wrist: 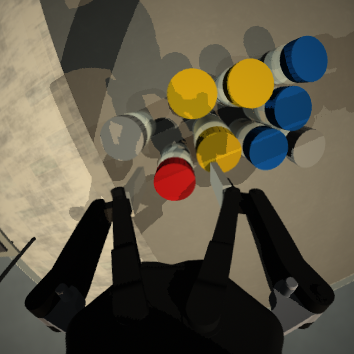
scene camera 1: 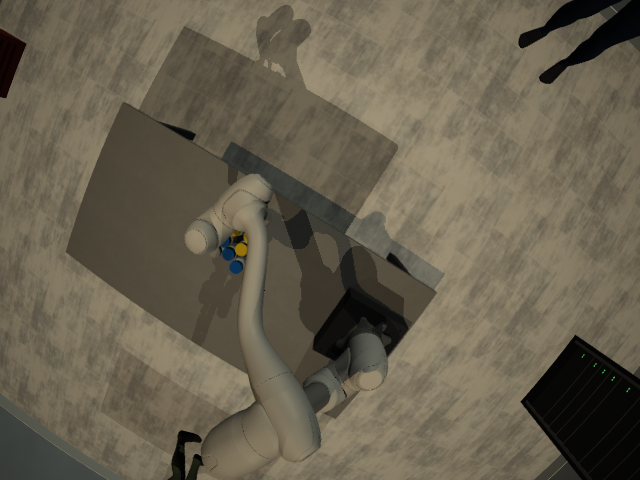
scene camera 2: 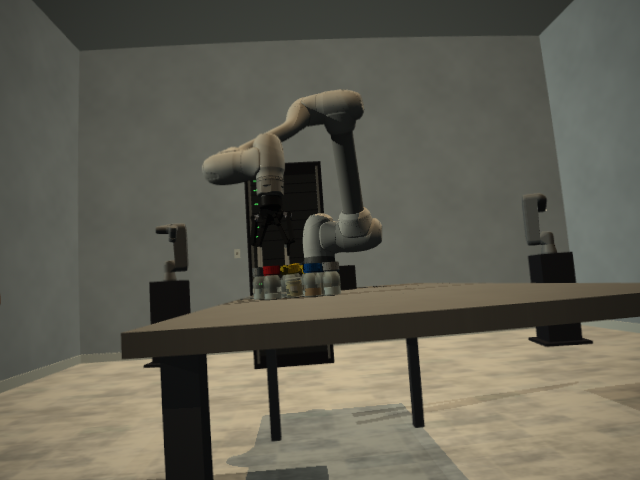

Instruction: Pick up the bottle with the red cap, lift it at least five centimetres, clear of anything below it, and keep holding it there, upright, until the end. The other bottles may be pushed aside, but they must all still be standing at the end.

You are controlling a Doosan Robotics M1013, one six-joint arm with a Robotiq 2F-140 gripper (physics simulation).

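Places are measured from the arm's base along level axes (x up, y left, z back), in centimetres.
Where they show: gripper, between the fingertips: (wrist: 176,173) (scene camera 2: 273,266); arm's base, origin of its link: (scene camera 1: 363,341).
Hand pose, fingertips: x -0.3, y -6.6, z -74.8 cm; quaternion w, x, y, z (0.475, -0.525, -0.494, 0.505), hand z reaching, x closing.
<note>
Each offset is from my fingertips to the top centre of the thing. Level surfaces: height alone.
The red-capped bottle {dy -0.5, dx +0.0, dz -1.2 cm} (scene camera 2: 271,283) (wrist: 174,179) stands upright on the table at the near edge of the cluster; it does not show in scene camera 1. My gripper (scene camera 2: 273,254) (wrist: 176,173) is open and empty, pointing down above it. In the wrist view the red cap lies between the fingertips, and the right fingertip overlaps a yellow cap {dy +5.4, dx +0.6, dz +2.2 cm} (wrist: 218,150). Two more yellow caps {dy +2.9, dx +0.0, dz +9.1 cm} (wrist: 192,93) {dy +9.6, dx +0.0, dz +9.7 cm} (wrist: 250,83) and several blue caps {dy +17.3, dx +0.0, dz +12.5 cm} (wrist: 305,59) {dy +15.0, dx +0.0, dz +6.6 cm} (wrist: 288,108) {dy +11.8, dx +0.0, dz +1.7 cm} (wrist: 268,148) are behind and right. Grey-capped bottles stand left (wrist: 122,137) and far right (wrist: 307,147). The bottles seen stand upright.
The bottles stand on the brown table {dx -10.6 cm} (scene camera 1: 149,206) (scene camera 2: 387,315). In the wrist view the table's edge runs left of the left grey cap. The arm's own black base (scene camera 1: 330,330) stands at one end of the table. A black server rack (scene camera 1: 584,403) stands on the floor.
</note>
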